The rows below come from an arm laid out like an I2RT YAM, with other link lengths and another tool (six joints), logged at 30 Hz.
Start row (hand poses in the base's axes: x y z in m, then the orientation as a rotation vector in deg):
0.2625 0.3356 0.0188 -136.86 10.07 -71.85
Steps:
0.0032 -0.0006 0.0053 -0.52 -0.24 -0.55
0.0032 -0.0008 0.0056 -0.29 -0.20 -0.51
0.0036 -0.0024 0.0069 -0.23 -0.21 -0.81
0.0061 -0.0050 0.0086 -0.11 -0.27 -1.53
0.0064 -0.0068 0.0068 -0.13 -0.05 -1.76
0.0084 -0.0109 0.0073 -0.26 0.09 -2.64
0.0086 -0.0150 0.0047 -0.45 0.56 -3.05
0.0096 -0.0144 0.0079 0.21 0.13 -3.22
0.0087 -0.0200 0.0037 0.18 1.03 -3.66
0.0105 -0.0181 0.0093 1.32 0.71 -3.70
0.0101 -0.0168 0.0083 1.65 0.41 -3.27
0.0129 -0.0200 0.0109 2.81 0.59 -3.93
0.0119 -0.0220 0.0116 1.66 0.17 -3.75
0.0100 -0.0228 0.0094 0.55 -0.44 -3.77
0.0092 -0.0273 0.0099 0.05 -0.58 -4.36
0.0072 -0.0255 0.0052 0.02 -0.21 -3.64
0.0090 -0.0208 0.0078 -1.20 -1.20 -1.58
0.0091 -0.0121 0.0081 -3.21 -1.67 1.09
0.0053 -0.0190 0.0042 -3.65 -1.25 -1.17
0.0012 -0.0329 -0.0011 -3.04 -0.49 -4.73
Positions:
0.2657 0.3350 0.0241 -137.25 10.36 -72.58
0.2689 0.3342 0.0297 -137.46 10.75 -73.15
0.2725 0.3318 0.0366 -137.67 11.54 -73.85
0.2786 0.3268 0.0452 -137.87 13.28 -74.89
0.2850 0.3200 0.0520 -138.26 15.36 -75.77
0.2934 0.3091 0.0593 -138.97 18.52 -76.91
0.3020 0.2941 0.0640 -140.19 22.25 -77.74
0.3116 0.2797 0.0719 -140.49 26.53 -78.76
0.3203 0.2597 0.0756 -141.46 31.62 -78.86
0.3308 0.2416 0.0849 -141.13 37.35 -78.57
0.3409 0.2248 0.0932 -140.14 42.61 -78.17
0.3538 0.2048 0.1041 -138.21 49.31 -76.90
0.3657 0.1828 0.1157 -136.60 55.06 -76.77
0.3757 0.1600 0.1251 -135.09 60.16 -78.10
0.3849 0.1327 0.1350 -133.50 65.79 -80.13
0.3921 0.1072 0.1402 -132.29 70.57 -81.52
0.4011 0.0864 0.1480 -131.39 71.82 -84.34
0.4102 0.0743 0.1561 -131.96 68.43 -88.67
0.4155 0.0553 0.1603 -132.57 67.83 -93.77
0.4167 0.0224 0.1592 131.81 -72.04 98.09

